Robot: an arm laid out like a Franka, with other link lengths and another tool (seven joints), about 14 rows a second.
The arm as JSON. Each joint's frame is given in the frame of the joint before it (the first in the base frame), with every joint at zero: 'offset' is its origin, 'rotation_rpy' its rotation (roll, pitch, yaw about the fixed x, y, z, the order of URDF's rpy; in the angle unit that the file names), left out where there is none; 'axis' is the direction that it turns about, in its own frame. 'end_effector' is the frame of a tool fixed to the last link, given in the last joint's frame.
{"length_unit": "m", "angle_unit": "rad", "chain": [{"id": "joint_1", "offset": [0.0, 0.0, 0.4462], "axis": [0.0, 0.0, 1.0]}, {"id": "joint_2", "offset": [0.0, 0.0, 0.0], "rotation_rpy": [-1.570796, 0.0, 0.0], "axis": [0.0, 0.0, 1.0]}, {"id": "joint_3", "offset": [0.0, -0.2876, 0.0], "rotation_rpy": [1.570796, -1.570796, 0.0], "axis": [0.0, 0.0, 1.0]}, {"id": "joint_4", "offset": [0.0, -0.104, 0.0], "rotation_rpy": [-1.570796, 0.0, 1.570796], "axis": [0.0, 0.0, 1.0]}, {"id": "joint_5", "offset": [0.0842, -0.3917, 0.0], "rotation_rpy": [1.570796, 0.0, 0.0], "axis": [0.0, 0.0, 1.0]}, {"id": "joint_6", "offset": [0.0, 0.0, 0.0], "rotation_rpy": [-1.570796, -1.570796, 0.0], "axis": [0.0, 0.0, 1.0]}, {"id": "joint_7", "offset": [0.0, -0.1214, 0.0], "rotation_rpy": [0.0, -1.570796, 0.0], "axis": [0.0, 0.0, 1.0]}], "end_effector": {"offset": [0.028, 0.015, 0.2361], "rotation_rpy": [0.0, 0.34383, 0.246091]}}
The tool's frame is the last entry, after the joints.
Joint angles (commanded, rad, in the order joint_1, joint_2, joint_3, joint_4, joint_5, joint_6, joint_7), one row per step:
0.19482 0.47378 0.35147 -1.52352 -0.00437 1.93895 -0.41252
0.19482 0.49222 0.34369 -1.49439 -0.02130 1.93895 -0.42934
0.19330 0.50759 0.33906 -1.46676 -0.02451 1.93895 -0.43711
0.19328 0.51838 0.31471 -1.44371 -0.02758 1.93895 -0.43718
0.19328 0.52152 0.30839 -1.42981 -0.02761 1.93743 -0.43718
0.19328 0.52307 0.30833 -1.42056 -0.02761 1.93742 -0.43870
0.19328 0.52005 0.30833 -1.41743 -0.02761 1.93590 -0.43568
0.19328 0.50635 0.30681 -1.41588 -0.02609 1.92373 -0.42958
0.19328 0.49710 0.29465 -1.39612 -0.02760 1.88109 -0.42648
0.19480 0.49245 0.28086 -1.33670 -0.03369 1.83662 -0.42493
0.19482 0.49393 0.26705 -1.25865 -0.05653 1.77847 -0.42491
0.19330 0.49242 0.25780 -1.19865 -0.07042 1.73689 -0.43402
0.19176 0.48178 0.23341 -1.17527 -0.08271 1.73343 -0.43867
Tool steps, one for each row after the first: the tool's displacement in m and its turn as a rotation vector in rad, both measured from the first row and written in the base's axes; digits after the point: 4 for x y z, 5 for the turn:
0.0117 -0.0051 0.0010 -0.00475 -0.01817 0.01159
0.0212 -0.0077 0.0036 0.00112 -0.03000 0.01037
0.0345 -0.0221 0.0053 -0.00503 -0.04336 -0.01322
0.0398 -0.0255 0.0094 -0.00336 -0.05180 -0.02068
0.0425 -0.0250 0.0130 0.00053 -0.05860 -0.02073
0.0433 -0.0249 0.0166 0.00162 -0.06261 -0.02404
0.0423 -0.0265 0.0258 -0.00044 -0.06541 -0.03058
0.0427 -0.0372 0.0365 -0.01669 -0.05592 -0.04115
0.0528 -0.0471 0.0643 -0.02137 -0.07768 -0.05505
0.0642 -0.0624 0.0961 -0.04003 -0.10574 -0.06728
0.0720 -0.0741 0.1230 -0.04885 -0.13148 -0.07087
0.0824 -0.0927 0.1420 -0.06160 -0.16751 -0.09080

